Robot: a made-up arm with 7 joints. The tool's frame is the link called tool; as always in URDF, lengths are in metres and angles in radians.
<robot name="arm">
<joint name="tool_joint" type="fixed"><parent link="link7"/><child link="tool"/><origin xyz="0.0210 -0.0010 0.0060" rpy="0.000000 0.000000 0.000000"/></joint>
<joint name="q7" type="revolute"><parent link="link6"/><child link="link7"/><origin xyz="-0.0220 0.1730 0.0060" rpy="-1.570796 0.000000 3.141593"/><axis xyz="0 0 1"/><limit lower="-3.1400" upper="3.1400"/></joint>
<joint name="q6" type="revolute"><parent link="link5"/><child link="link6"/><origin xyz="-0.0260 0.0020 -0.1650" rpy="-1.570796 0.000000 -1.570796"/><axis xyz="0 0 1"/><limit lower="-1.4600" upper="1.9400"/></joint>
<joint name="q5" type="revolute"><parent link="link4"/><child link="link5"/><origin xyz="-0.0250 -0.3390 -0.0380" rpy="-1.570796 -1.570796 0.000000"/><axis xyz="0 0 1"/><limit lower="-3.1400" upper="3.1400"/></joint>
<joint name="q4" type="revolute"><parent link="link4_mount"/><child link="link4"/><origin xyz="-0.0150 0.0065 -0.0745" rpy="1.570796 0.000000 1.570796"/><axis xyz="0 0 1"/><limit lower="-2.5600" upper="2.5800"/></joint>
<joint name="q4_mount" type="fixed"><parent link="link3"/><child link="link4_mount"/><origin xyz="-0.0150 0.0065 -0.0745" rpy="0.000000 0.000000 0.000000"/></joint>
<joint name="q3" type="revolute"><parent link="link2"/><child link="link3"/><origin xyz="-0.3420 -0.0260 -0.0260" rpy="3.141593 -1.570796 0.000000"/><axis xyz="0 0 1"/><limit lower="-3.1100" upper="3.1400"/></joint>
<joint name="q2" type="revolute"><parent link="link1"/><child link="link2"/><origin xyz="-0.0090 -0.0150 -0.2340" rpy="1.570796 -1.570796 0.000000"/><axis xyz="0 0 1"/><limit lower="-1.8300" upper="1.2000"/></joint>
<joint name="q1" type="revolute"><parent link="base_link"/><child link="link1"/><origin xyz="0.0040 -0.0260 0.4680" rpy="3.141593 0.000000 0.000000"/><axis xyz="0 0 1"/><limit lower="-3.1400" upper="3.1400"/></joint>
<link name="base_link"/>
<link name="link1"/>
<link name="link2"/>
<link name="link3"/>
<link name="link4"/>
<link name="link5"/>
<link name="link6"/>
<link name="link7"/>
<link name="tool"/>
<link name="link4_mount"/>
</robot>
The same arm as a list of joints. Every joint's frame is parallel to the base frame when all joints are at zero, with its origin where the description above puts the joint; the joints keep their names.
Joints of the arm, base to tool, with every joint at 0 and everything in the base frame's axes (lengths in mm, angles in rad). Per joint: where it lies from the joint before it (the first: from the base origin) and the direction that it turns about. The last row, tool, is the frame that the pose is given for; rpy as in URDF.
q1: axis -z offset 4.0 -26.0 468.0
q2: axis +y offset -9.0 15.0 234.0
q3: axis -z offset 26.0 -26.0 342.0
q4: axis +y offset 13.0 -30.0 149.0
q5: axis -z offset -25.0 -38.0 339.0
q6: axis +y offset 2.0 -26.0 165.0
q7: axis -z offset 22.0 6.0 173.0
tool: offset 21.0 1.0 -6.0 rpy 3.1416 0.0000 0.0000
Joint limits (rad, base to tool): -3.1400..3.1400 -1.8300..1.2000 -3.1100..3.1400 -2.5600..2.5800 -3.1400..3.1400 -1.4600..1.9400 -3.1400..3.1400

